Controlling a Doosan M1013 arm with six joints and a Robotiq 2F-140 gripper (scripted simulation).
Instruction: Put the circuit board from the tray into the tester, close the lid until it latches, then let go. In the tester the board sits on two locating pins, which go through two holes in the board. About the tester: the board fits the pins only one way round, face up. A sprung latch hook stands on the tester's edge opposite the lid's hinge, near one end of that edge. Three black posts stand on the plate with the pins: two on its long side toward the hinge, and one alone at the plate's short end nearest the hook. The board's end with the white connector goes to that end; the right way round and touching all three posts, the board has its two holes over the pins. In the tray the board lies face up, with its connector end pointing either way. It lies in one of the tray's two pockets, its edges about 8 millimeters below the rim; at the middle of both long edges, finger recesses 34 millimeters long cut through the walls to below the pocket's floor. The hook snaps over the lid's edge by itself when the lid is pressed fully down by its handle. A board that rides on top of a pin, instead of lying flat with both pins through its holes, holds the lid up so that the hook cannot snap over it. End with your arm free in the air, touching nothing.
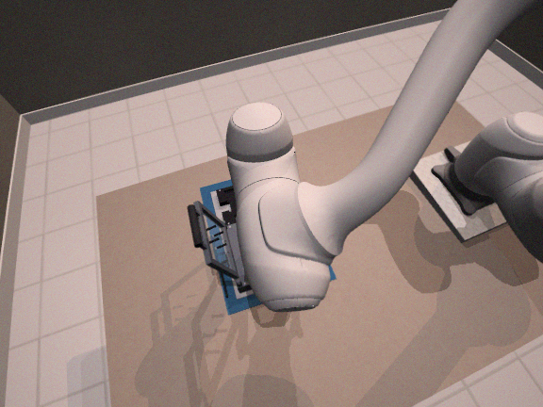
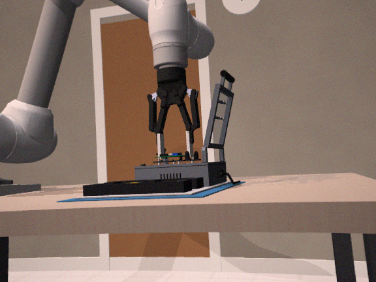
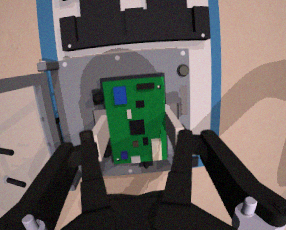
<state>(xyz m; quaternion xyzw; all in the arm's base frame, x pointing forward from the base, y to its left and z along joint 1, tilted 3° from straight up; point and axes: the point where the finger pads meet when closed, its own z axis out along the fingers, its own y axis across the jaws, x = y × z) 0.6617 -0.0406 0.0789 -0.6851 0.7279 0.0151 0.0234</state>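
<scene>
Right now my hand is 2 cm above the green circuit board. Round my hand: latch hook: 6 cm to the left, 6 cm behind, 1 cm below; lid: 12 cm ahead, 8 cm above, 1 cm to the right.
</scene>
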